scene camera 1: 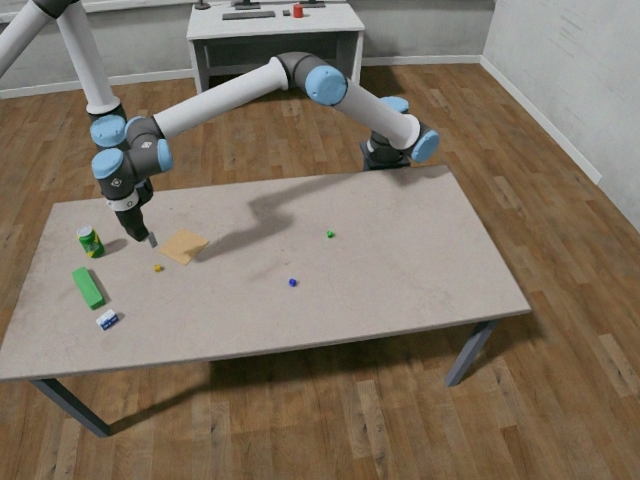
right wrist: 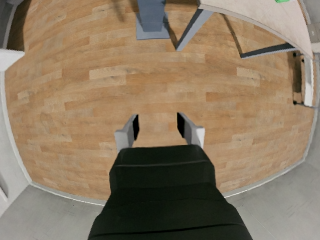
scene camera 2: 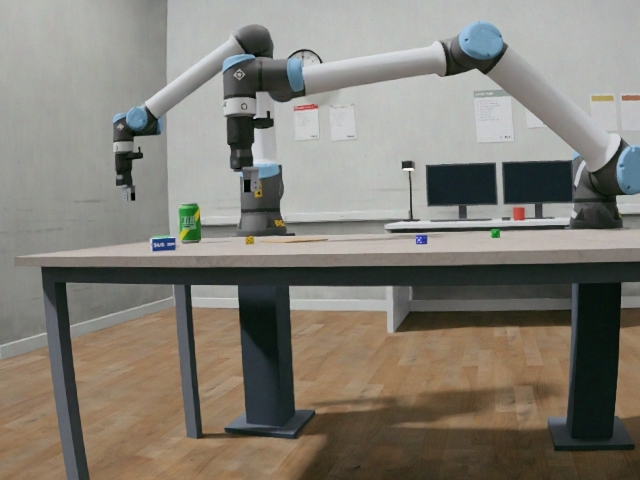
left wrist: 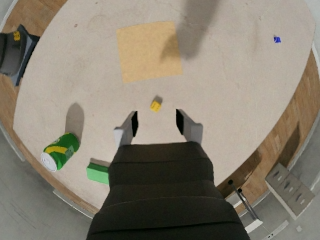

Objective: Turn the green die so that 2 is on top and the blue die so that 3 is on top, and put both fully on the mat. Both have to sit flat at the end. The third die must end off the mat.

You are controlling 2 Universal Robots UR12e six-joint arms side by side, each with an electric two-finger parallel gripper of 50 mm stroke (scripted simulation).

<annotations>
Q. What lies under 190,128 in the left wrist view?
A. The left gripper.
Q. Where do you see a tan mat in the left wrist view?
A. At 150,50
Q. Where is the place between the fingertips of the right gripper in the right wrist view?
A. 158,121
</annotations>
